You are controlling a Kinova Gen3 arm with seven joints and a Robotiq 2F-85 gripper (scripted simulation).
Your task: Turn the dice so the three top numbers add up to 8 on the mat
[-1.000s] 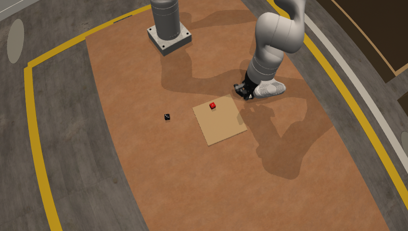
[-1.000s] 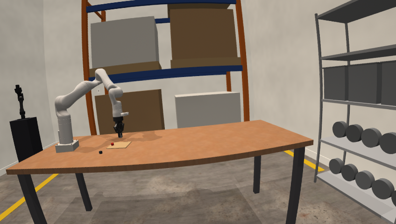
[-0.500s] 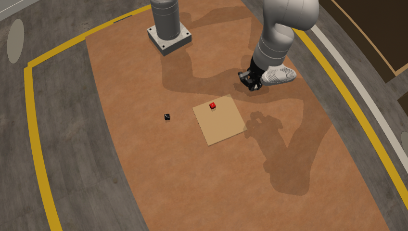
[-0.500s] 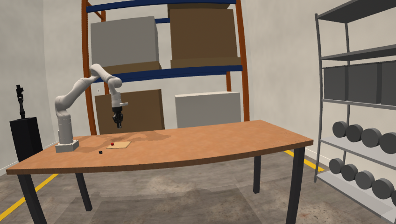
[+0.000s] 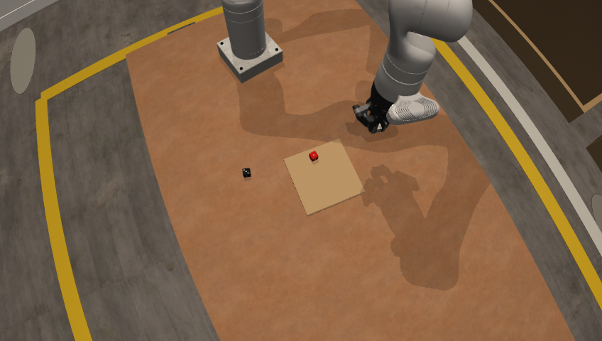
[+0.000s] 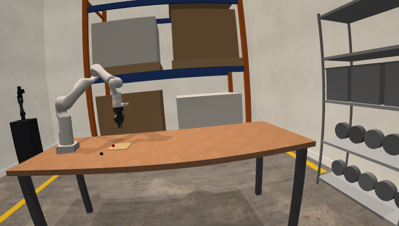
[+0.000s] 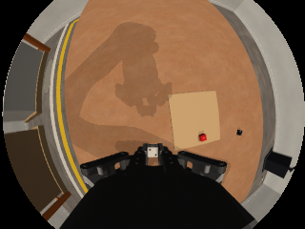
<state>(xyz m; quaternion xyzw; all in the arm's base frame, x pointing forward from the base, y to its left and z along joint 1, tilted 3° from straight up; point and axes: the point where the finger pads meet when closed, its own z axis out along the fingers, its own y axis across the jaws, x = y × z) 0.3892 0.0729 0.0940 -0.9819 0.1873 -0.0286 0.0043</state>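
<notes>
Now: hand 120 mm to the left of the tan mat, 120 mm above it and 10 mm past it. Round my hand: black die: 260 mm to the right, 110 mm below, 110 mm behind; red die: 120 mm to the right, 110 mm below, 50 mm behind; white die: 10 mm below.
</notes>
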